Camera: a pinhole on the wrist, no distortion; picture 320 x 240 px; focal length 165.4 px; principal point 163.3 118.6 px. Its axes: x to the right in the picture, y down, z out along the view. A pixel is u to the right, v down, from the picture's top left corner.
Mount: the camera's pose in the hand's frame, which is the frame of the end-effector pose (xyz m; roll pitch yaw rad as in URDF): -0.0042 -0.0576 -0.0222 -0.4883 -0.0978 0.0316
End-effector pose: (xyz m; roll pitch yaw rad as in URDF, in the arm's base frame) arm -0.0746 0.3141 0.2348 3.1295 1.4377 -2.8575
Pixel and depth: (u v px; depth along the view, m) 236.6 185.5 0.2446
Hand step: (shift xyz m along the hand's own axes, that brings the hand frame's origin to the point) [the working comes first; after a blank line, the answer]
In the camera's frame: 0.1084 0.0989 0.2446

0.0807 0.1473 0.1572
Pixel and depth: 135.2 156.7 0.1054
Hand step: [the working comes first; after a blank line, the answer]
In the camera's frame: -0.0179 0.0243 0.1054

-0.0322 0.0124 0.0574
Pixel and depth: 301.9 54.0 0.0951
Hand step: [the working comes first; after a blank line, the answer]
In the camera's frame: 0.0797 -0.0371 0.0951

0.0648 -0.0436 0.0865
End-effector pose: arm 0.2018 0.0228 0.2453 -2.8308 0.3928 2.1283
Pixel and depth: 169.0 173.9 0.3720
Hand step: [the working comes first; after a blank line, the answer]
In the camera's frame: 0.0128 0.1244 0.3720

-0.0268 0.2262 0.2479
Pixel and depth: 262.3 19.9 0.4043
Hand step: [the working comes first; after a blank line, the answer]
In the camera's frame: 0.2420 -0.2413 0.4043

0.1914 -0.0748 0.4694
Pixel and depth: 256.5 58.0 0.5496
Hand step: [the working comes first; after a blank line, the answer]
In the camera's frame: 0.3097 -0.2014 0.5496

0.2447 0.0303 0.5851
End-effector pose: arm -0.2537 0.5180 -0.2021 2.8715 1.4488 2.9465
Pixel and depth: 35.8 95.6 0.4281
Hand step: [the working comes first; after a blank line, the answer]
In the camera's frame: -0.3300 -0.0595 0.4281

-0.3768 0.0790 0.3496
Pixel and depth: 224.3 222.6 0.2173
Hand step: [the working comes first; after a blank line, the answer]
In the camera's frame: 0.0801 0.1366 0.2173

0.0560 0.1670 0.1128
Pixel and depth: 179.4 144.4 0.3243
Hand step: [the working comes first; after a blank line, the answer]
In the camera's frame: 0.0316 0.0506 0.3243

-0.0047 0.1393 0.2423
